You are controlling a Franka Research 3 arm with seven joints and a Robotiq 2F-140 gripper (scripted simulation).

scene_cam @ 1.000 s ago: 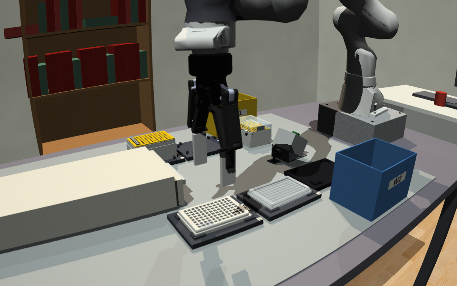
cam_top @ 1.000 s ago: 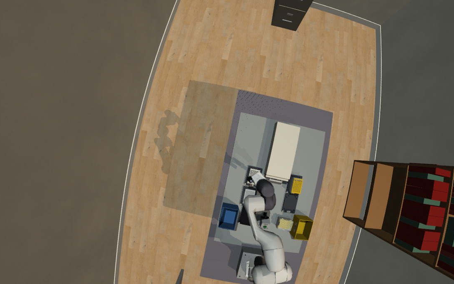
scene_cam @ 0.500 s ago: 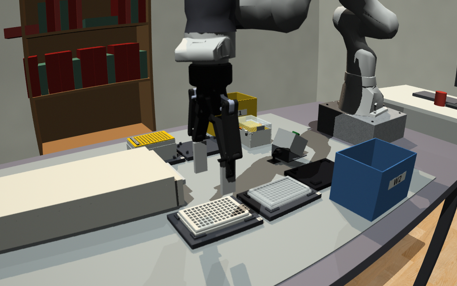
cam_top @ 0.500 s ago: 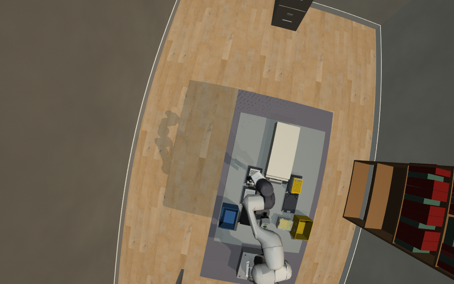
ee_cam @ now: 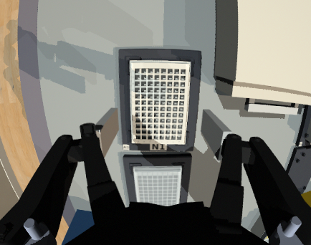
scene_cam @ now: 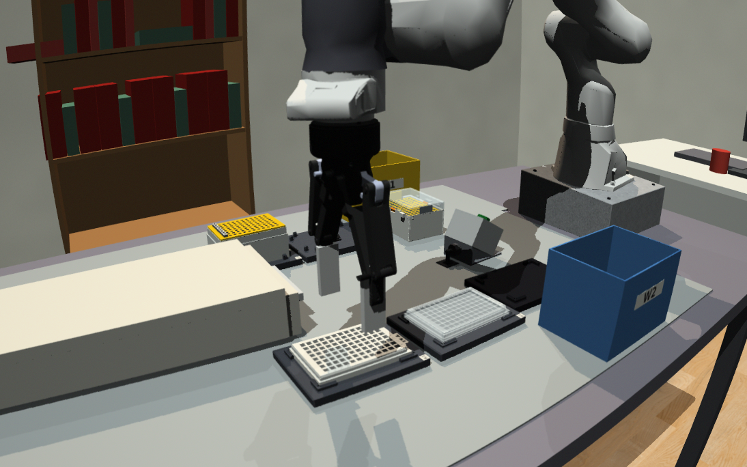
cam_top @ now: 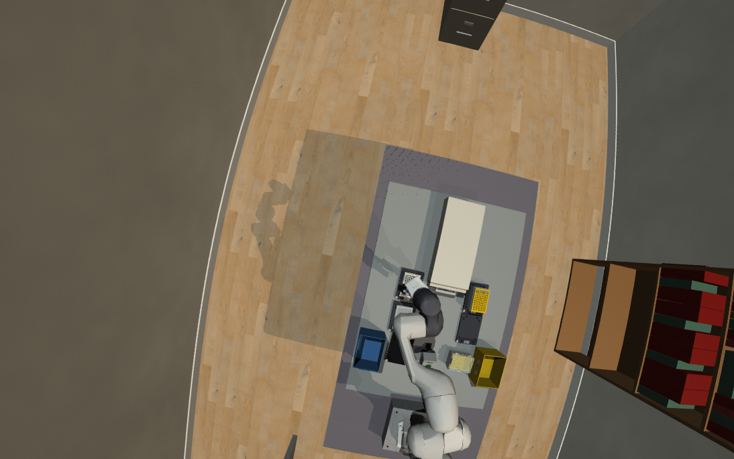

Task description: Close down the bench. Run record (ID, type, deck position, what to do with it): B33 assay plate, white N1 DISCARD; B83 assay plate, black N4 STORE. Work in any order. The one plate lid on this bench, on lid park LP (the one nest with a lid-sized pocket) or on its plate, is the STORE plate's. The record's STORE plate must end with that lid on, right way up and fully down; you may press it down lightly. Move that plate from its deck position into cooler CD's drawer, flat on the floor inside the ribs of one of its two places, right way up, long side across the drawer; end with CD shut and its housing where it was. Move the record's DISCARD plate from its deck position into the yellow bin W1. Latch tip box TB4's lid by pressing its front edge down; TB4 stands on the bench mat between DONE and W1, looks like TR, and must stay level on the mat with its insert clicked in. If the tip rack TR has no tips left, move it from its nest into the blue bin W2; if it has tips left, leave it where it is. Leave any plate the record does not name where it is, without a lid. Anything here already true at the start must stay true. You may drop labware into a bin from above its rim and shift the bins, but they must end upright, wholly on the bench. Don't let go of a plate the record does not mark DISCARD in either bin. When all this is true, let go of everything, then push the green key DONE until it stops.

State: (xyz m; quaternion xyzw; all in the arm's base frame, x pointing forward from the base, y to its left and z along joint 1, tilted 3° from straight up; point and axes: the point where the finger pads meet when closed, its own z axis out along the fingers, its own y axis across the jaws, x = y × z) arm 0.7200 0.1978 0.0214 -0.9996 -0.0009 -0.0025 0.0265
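The white plate lies 80 mm below my hand. The rest, counted from my hand: clear plate: 170 mm behind, 80 mm below; then nest N1: 90 mm below; then clear plate lid: 180 mm to the right, 120 mm ahead, 70 mm below.
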